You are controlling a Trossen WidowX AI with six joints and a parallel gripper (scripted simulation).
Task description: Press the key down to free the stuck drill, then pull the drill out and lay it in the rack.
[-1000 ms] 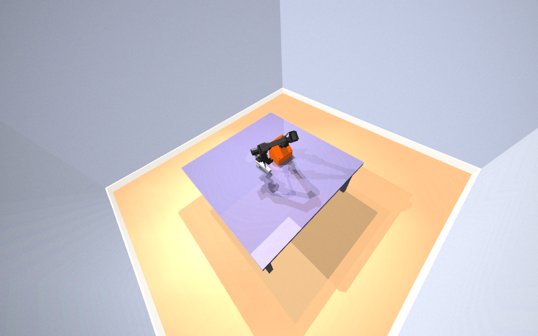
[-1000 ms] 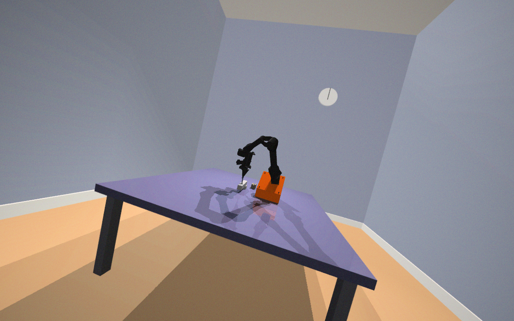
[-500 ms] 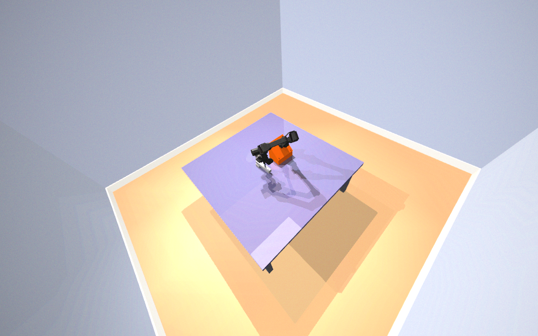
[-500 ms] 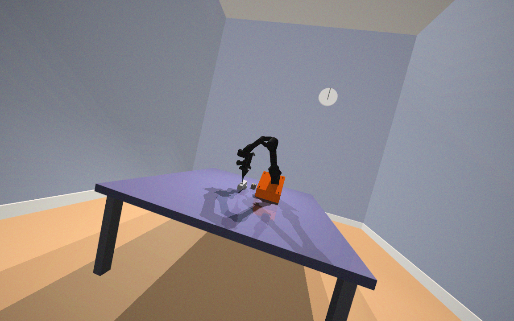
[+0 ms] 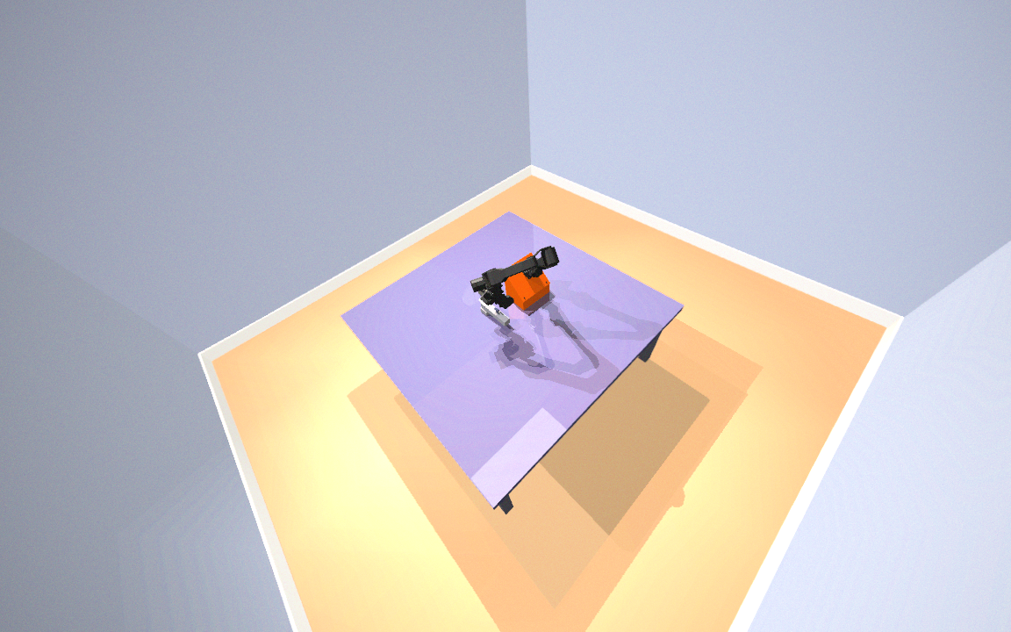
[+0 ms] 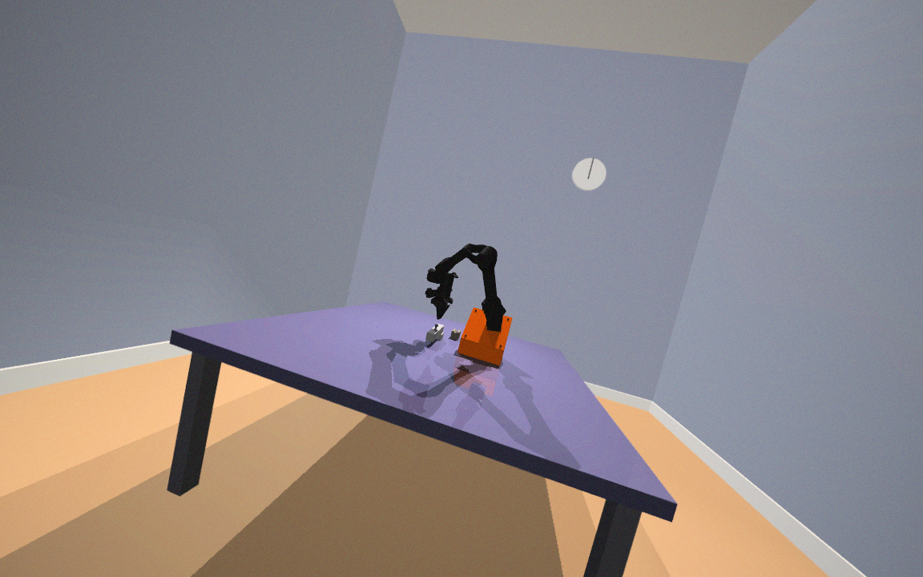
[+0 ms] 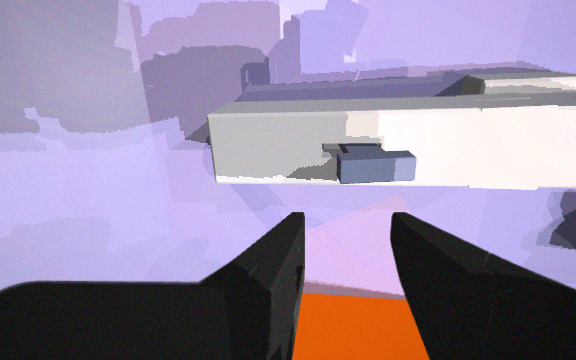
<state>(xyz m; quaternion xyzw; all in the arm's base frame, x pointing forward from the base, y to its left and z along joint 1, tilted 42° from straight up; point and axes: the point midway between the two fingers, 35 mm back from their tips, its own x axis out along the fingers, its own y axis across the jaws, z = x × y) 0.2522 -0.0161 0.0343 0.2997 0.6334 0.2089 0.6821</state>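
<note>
Now: the drill 9 cm to the right of my gripper tip and 7 cm below it. From my gripper tip the other things lie so: rack (20 cm to the right, 10 cm below, 8 cm behind).
</note>
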